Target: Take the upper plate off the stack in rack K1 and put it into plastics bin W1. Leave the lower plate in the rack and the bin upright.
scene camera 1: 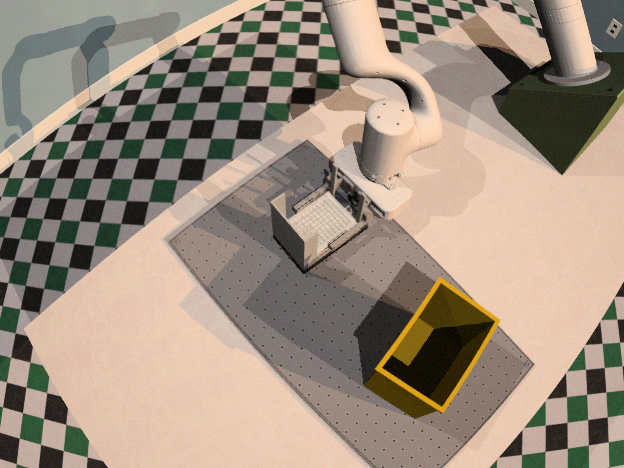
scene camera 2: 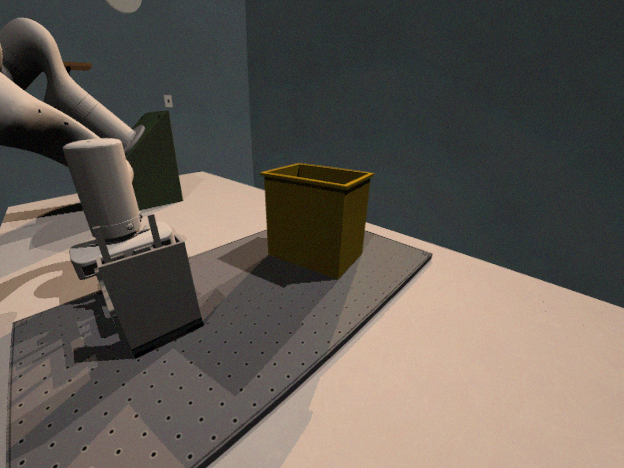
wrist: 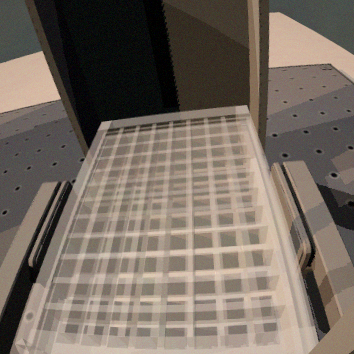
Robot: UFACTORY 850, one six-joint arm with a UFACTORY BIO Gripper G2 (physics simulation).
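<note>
The upper plate, clear with a grid of square wells, lies level on the stack in rack K1. My gripper is shut on it, with one finger pad along each long side. In scene camera 2 the fingers are mostly hidden behind the rack. The lower plate is hidden beneath; its grid blurs through the clear wells in the wrist view. Plastics bin W1, yellow and open-topped, stands upright. No plate shows in the visible part of its inside.
The rack has a tall solid wall at one end and upright posts by the gripper body. Rack and bin stand apart on a grey perforated board. The arm's green pedestal stands at the back.
</note>
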